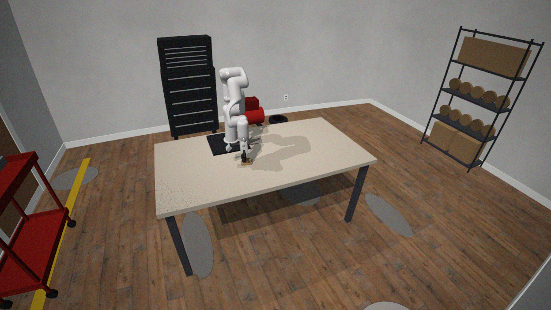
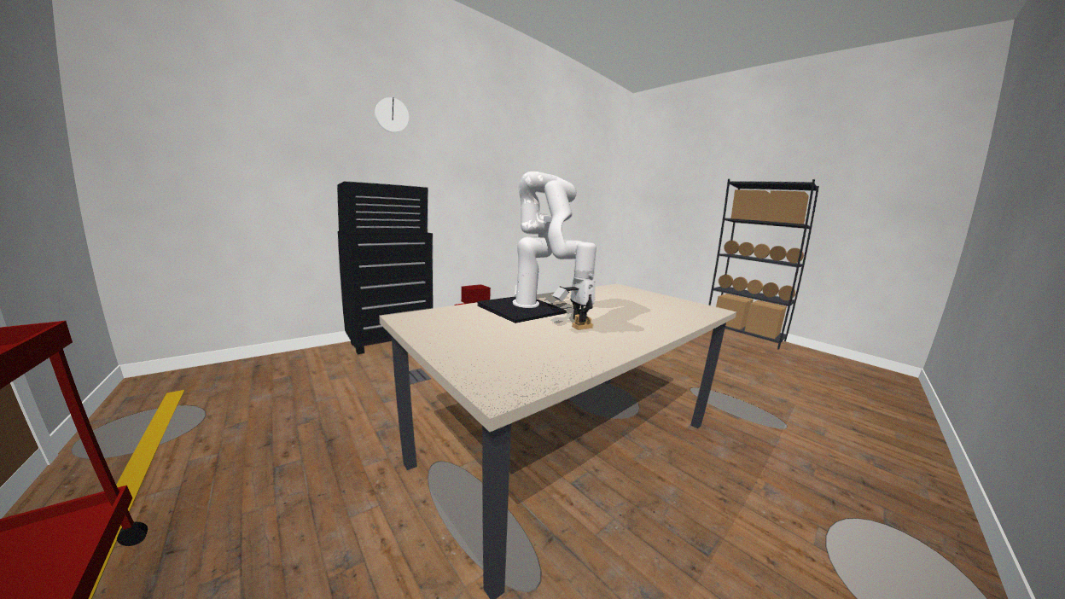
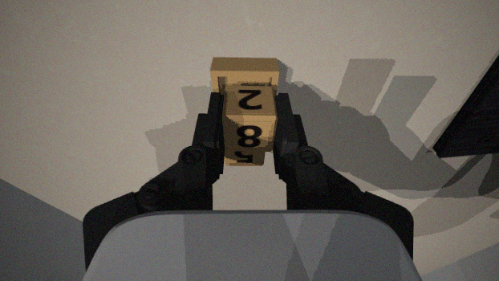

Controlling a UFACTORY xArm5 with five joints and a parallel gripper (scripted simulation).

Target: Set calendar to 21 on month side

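The wooden digit cube lies 1 cm below my hand. Round my hand: wooden tray 2 cm to the left, 4 cm below.
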